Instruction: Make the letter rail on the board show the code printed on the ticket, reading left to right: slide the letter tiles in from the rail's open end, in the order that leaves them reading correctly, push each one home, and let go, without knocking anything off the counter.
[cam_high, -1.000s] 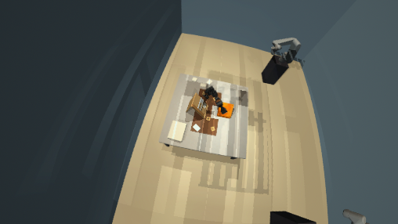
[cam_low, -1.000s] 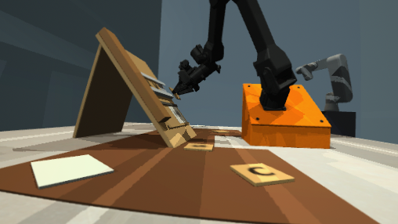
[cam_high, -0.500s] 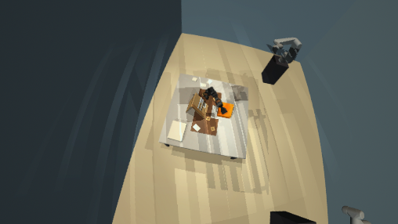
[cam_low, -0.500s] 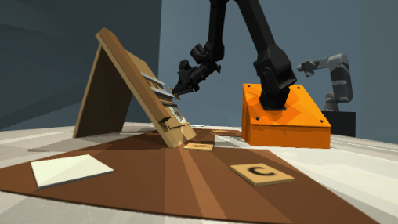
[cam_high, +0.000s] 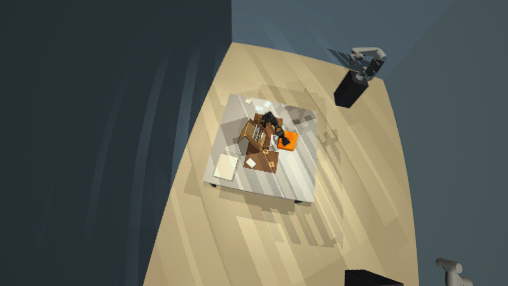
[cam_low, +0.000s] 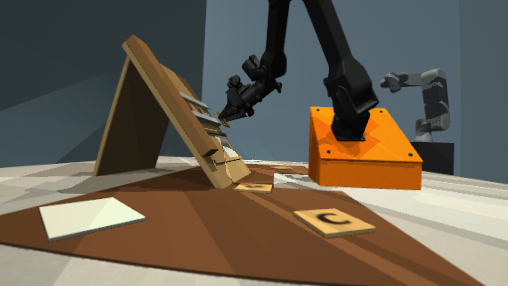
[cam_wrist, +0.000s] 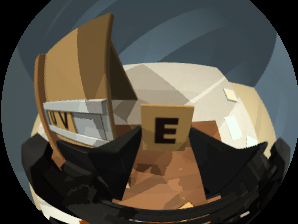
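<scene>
My gripper tip is 170 mm to the right of the tan tile marked v and 20 mm short of it. Round my gripper tip: u tile 230 mm to the left, 30 mm ahead; brown mat 180 mm to the left, 160 mm below, 140 mm behind; e tile right at my gripper tip.
</scene>
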